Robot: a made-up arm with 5 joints. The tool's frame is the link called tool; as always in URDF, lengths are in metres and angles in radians. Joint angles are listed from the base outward.
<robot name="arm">
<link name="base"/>
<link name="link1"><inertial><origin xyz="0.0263 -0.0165 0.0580"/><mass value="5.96"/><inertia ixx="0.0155" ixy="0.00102" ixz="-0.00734" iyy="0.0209" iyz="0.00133" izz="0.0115"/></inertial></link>
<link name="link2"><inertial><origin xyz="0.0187 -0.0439 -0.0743"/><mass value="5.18"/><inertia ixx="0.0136" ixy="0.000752" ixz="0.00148" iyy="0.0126" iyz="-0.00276" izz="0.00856"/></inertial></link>
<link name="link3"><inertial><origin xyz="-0.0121 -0.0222 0.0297"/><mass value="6"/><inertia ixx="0.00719" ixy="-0.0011" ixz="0.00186" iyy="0.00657" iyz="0.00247" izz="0.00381"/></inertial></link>
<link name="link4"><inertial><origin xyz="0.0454 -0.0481 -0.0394"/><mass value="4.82"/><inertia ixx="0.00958" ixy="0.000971" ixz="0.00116" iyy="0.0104" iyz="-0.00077" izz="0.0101"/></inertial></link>
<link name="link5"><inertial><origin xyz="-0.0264 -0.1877 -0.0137"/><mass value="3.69"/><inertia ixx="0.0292" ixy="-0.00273" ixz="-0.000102" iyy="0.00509" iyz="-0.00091" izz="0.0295"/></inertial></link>
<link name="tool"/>
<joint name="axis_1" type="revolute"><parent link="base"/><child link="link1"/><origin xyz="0 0 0.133" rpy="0 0 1.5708"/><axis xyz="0 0 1"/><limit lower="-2.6" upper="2.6"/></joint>
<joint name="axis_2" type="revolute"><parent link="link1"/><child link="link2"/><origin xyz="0.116 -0.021 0.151" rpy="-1.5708 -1.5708 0"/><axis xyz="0 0 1"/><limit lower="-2.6" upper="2.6"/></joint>
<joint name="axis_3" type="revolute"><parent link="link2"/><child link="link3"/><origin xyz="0.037 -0.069 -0.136" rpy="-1.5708 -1.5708 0"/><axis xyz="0 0 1"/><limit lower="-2.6" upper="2.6"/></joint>
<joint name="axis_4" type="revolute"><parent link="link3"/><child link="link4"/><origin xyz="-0.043 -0.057 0.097" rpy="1.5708 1.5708 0"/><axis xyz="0 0 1"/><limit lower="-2.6" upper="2.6"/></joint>
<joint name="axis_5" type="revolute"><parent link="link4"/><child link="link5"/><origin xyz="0.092 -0.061 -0.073" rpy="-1.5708 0 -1.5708"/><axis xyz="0 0 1"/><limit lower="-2.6" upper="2.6"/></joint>
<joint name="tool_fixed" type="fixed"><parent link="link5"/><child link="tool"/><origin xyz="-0.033 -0.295 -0.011" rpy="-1.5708 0 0"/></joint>
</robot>
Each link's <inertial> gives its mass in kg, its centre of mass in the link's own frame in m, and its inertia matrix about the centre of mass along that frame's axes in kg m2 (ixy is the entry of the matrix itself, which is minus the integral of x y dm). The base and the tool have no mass. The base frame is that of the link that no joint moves.
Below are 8 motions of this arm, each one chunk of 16 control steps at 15 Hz.
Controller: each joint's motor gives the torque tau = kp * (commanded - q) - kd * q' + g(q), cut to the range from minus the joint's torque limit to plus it. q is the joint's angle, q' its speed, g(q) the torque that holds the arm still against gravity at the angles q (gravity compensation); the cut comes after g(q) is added. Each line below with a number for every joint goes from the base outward.
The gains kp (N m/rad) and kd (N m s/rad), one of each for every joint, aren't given. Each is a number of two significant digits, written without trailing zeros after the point. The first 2 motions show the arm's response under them.
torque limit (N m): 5 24 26 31 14
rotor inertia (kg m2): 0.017 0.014 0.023 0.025 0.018
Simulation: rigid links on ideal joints. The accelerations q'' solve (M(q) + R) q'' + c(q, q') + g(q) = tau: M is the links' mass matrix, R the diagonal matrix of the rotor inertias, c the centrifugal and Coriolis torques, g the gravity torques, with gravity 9.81 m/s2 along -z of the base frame. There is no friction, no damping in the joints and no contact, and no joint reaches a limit. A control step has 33 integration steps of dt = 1/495 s. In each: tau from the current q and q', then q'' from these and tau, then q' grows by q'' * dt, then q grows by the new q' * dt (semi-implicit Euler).
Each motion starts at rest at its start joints. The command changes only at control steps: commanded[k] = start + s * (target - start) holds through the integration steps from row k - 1 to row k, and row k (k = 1, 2, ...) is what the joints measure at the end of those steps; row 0 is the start. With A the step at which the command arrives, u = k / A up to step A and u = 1 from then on. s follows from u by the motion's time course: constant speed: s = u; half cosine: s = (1 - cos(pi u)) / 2; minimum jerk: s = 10 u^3 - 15 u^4 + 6 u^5; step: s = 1 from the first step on.
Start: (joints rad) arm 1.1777 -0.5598 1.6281 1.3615 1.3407
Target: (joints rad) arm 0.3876 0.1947 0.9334 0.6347 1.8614
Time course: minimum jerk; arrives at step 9
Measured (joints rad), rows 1 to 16:
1: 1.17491 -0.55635 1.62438 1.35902 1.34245
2: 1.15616 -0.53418 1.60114 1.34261 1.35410
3: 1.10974 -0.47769 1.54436 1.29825 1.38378
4: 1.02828 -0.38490 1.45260 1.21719 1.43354
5: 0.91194 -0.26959 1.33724 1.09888 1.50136
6: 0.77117 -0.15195 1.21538 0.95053 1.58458
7: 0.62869 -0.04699 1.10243 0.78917 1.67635
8: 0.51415 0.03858 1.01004 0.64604 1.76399
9: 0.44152 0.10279 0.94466 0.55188 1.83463
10: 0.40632 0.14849 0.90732 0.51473 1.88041
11: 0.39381 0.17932 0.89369 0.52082 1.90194
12: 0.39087 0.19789 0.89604 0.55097 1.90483
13: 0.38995 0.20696 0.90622 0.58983 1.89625
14: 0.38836 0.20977 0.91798 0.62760 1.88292
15: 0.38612 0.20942 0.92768 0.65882 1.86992
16: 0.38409 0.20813 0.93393 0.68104 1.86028
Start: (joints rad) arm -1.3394 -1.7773 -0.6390 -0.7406 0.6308
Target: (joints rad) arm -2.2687 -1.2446 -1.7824 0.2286 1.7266
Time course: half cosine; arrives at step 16
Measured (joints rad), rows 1 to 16:
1: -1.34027 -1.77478 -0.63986 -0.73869 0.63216
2: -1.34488 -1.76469 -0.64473 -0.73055 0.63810
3: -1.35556 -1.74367 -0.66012 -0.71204 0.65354
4: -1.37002 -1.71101 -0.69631 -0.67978 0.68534
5: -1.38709 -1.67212 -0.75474 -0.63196 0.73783
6: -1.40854 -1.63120 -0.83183 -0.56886 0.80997
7: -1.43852 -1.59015 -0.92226 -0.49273 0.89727
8: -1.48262 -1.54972 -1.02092 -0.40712 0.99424
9: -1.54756 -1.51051 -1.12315 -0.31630 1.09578
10: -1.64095 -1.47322 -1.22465 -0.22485 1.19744
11: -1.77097 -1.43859 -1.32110 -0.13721 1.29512
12: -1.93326 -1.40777 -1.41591 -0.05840 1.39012
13: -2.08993 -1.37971 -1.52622 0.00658 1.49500
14: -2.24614 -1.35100 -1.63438 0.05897 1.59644
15: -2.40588 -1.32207 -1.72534 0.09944 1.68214
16: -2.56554 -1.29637 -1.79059 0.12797 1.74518
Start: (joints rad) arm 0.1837 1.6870 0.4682 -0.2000 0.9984
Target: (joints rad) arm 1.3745 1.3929 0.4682 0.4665 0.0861
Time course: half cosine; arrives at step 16
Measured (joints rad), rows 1 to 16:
1: 0.18595 1.68522 0.46856 -0.19960 0.99551
2: 0.19634 1.67839 0.47036 -0.19799 0.98343
3: 0.22042 1.66505 0.47386 -0.19370 0.95739
4: 0.26067 1.64598 0.47759 -0.18402 0.91642
5: 0.31839 1.62269 0.48005 -0.16588 0.86216
6: 0.39416 1.59715 0.47984 -0.13676 0.79737
7: 0.48786 1.57157 0.47593 -0.09552 0.72516
8: 0.59794 1.54826 0.46770 -0.04270 0.64863
9: 0.72030 1.52924 0.45537 0.01974 0.57067
10: 0.84798 1.51557 0.44091 0.08902 0.49365
11: 0.97314 1.50641 0.42836 0.16211 0.41884
12: 1.08935 1.49912 0.42202 0.23599 0.34619
13: 1.19132 1.49069 0.42397 0.30804 0.27603
14: 1.27438 1.47924 0.43336 0.37586 0.21042
15: 1.33462 1.46474 0.44722 0.43648 0.15316
16: 1.36969 1.44897 0.46195 0.48588 0.10897

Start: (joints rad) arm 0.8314 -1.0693 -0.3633 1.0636 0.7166
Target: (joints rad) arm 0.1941 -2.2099 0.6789 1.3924 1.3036
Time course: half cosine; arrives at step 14
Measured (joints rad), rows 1 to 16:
1: 0.82855 -1.07439 -0.35742 1.06305 0.72001
2: 0.81743 -1.09411 -0.33623 1.06260 0.73239
3: 0.79441 -1.13463 -0.29511 1.06527 0.75662
4: 0.75856 -1.19737 -0.23337 1.07442 0.79320
5: 0.71107 -1.28054 -0.15279 1.09253 0.84080
6: 0.65446 -1.38071 -0.05671 1.12069 0.89652
7: 0.59191 -1.49385 0.05048 1.15853 0.95639
8: 0.52672 -1.61570 0.16364 1.20428 1.01615
9: 0.46190 -1.74127 0.27692 1.25485 1.07203
10: 0.40009 -1.86420 0.38410 1.30578 1.12161
11: 0.34358 -1.97665 0.47917 1.35163 1.16428
12: 0.29452 -2.07046 0.55710 1.38690 1.20085
13: 0.25488 -2.13914 0.61418 1.40756 1.23206
14: 0.22661 -2.17924 0.64795 1.41201 1.25708
15: 0.20910 -2.19641 0.66352 1.40385 1.27646
16: 0.19907 -2.20207 0.67036 1.39045 1.29160

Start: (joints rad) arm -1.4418 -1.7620 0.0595 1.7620 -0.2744
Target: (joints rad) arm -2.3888 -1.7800 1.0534 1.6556 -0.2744
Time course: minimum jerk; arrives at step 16
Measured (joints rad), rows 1 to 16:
1: -1.44240 -1.76213 0.06052 1.76205 -0.27424
2: -1.44679 -1.76288 0.06765 1.76221 -0.27331
3: -1.46029 -1.76440 0.08780 1.76178 -0.27148
4: -1.48807 -1.76656 0.12594 1.75958 -0.26919
5: -1.53310 -1.76908 0.18357 1.75475 -0.26720
6: -1.59662 -1.77194 0.25976 1.74695 -0.26607
7: -1.67804 -1.77508 0.35148 1.73630 -0.26620
8: -1.77463 -1.77818 0.45411 1.72338 -0.26785
9: -1.88133 -1.78062 0.56212 1.70932 -0.27091
10: -1.99107 -1.78169 0.66983 1.69561 -0.27478
11: -2.09591 -1.78103 0.77171 1.68373 -0.27843
12: -2.18867 -1.77895 0.86240 1.67465 -0.28097
13: -2.26448 -1.77629 0.93710 1.66847 -0.28203
14: -2.32075 -1.77386 0.99228 1.66477 -0.28190
15: -2.35737 -1.77225 1.02710 1.66294 -0.28105
16: -2.37720 -1.77189 1.04447 1.66222 -0.27982

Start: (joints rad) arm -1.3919 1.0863 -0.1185 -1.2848 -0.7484
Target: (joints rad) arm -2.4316 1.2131 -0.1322 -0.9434 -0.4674
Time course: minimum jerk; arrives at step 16
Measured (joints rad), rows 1 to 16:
1: -1.39233 1.08652 -0.11881 -1.28485 -0.74829
2: -1.39570 1.08802 -0.12083 -1.28523 -0.74746
3: -1.40702 1.09216 -0.12578 -1.28628 -0.74489
4: -1.43104 1.09967 -0.13300 -1.28677 -0.73888
5: -1.47017 1.11015 -0.14036 -1.28368 -0.72742
6: -1.52603 1.12276 -0.14707 -1.27429 -0.70939
7: -1.59925 1.13649 -0.15304 -1.25707 -0.68473
8: -1.68999 1.15048 -0.15856 -1.23226 -0.65446
9: -1.79858 1.16426 -0.16423 -1.20184 -0.62047
10: -1.92415 1.17730 -0.16949 -1.16837 -0.58476
11: -2.05913 1.18812 -0.16950 -1.13201 -0.54837
12: -2.18803 1.19435 -0.15893 -1.08994 -0.51287
13: -2.30087 1.19586 -0.14241 -1.04348 -0.48324
14: -2.39721 1.19547 -0.12871 -0.99953 -0.46418
15: -2.47738 1.19558 -0.11969 -0.96396 -0.45562
16: -2.54065 1.19679 -0.11378 -0.93860 -0.45455

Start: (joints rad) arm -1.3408 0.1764 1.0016 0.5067 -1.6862
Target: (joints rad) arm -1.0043 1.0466 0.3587 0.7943 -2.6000
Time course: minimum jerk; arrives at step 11
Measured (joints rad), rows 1 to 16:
1: -1.34019 0.17778 0.99953 0.50597 -1.68856
2: -1.33593 0.18762 0.98619 0.50149 -1.70428
3: -1.32373 0.21656 0.95224 0.49169 -1.74670
4: -1.30070 0.27311 0.89400 0.48030 -1.82403
5: -1.26709 0.36014 0.81446 0.47595 -1.93656
6: -1.22540 0.47439 0.72188 0.48863 -2.07653
7: -1.17887 0.60789 0.62748 0.52495 -2.22845
8: -1.13084 0.74875 0.54220 0.58348 -2.37053
9: -1.08540 0.88089 0.47304 0.65417 -2.47981
10: -1.04593 0.98690 0.42174 0.72406 -2.54258
11: -1.01514 1.05733 0.38587 0.78406 -2.56225
12: -0.99430 1.09601 0.36088 0.82925 -2.55859
13: -0.98278 1.11209 0.34536 0.85715 -2.55049
14: -0.97898 1.11326 0.33880 0.86822 -2.54781
15: -0.98081 1.10475 0.33924 0.86552 -2.55290
16: -0.98600 1.09039 0.34384 0.85325 -2.56397

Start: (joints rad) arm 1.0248 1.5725 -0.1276 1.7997 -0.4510
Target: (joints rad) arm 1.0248 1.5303 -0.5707 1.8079 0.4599
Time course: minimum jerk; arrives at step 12
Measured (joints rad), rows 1 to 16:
1: 1.02487 1.57183 -0.12842 1.79977 -0.44968
2: 1.02525 1.56775 -0.13421 1.80034 -0.44046
3: 1.02599 1.55883 -0.15076 1.80232 -0.41366
4: 1.02676 1.54660 -0.18202 1.80671 -0.36096
5: 1.02702 1.53453 -0.22854 1.81385 -0.27850
6: 1.02636 1.52607 -0.28762 1.82261 -0.16848
7: 1.02474 1.52314 -0.35378 1.82963 -0.03927
8: 1.02270 1.52573 -0.41936 1.83024 0.09619
9: 1.02103 1.53265 -0.47639 1.82147 0.22347
10: 1.02041 1.54238 -0.51933 1.80444 0.32984
11: 1.02115 1.55316 -0.54663 1.78341 0.40697
12: 1.02304 1.56230 -0.56093 1.76384 0.45344
13: 1.02536 1.56638 -0.56800 1.75101 0.47572
14: 1.02719 1.56450 -0.57179 1.74724 0.48222
15: 1.02796 1.55806 -0.57360 1.75198 0.47992
16: 1.02767 1.54935 -0.57387 1.76307 0.47385

